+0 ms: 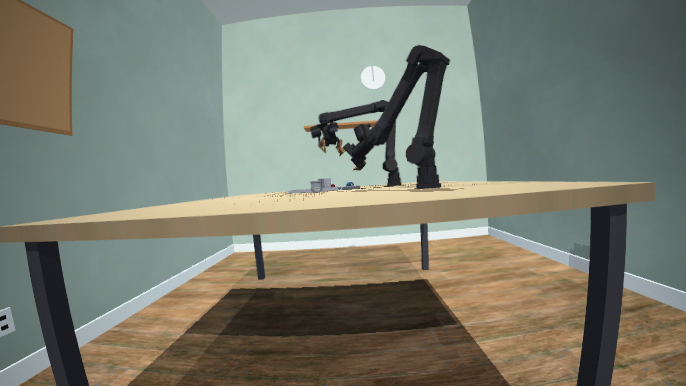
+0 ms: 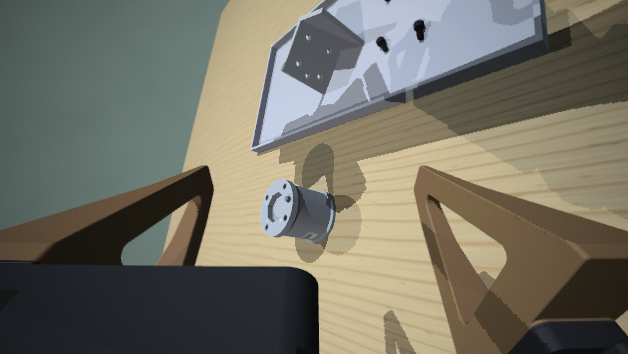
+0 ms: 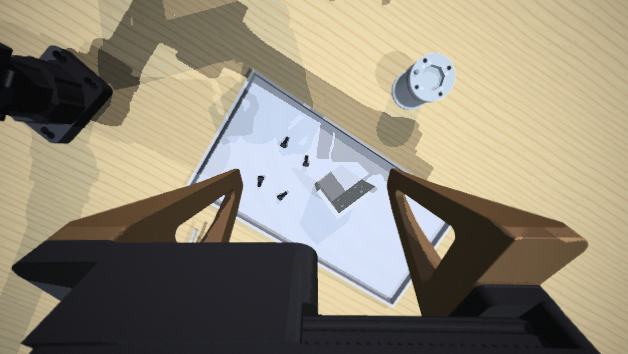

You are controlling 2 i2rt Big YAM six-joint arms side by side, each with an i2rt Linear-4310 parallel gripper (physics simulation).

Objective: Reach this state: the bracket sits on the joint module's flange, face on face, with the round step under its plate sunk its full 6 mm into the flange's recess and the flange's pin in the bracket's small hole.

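Frame: origin at the left arm's base, x left, y back, z up, level; centimetres.
Seen in the pictures: left gripper, fingertip midpoint: (image 1: 346, 162) (image 2: 313, 177); right gripper, fingertip midpoint: (image 1: 333, 153) (image 3: 314, 176); left arm's base, origin of the base link: (image 1: 428, 187); right arm's base, origin of the base link: (image 1: 394, 185) (image 3: 66, 98).
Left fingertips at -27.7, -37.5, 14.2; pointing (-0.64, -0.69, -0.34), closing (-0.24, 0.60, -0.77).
Observation:
Offsets run from my left fingertips to a thing's middle, as dx, dy, dz. "*": to the spot under its first point.
The grey bracket @[-17.0, -18.4, -10.3] (image 1: 325, 182) (image 2: 311, 57) (image 3: 354, 196) rests in the tray, its plate with several small holes standing tilted or upright. The round step does not show. The joint module @[+2.4, -16.4, -11.0] (image 1: 316, 187) (image 2: 312, 212) (image 3: 406, 92) stands on the table outside the tray, its pale flange (image 2: 279, 209) (image 3: 434, 78) facing up, with a central recess, dark holes and a small pin @[+1.2, -14.2, -8.3] (image 3: 416, 71). My left gripper (image 2: 313, 177) is open and empty, above the module. My right gripper (image 1: 331, 148) (image 3: 314, 176) is open and empty, high above the tray and bracket. Both are apart from bracket and module.
The shallow tray @[-20.1, -18.5, -13.4] (image 2: 350, 117) (image 3: 370, 262) also holds several black screws @[-18.1, -6.7, -13.3] (image 2: 419, 30) @[-18.0, -11.3, -13.3] (image 3: 306, 160). A black arm base (image 3: 62, 95) stands beyond the tray's far side. A thin silver item @[* -39.4, -5.8, -11.9] (image 3: 193, 235) lies beside the tray. Small red @[-50.2, -22.7, -12.5] (image 1: 333, 185) and blue @[-49.8, -9.3, -12.2] (image 1: 350, 184) objects show behind the module.

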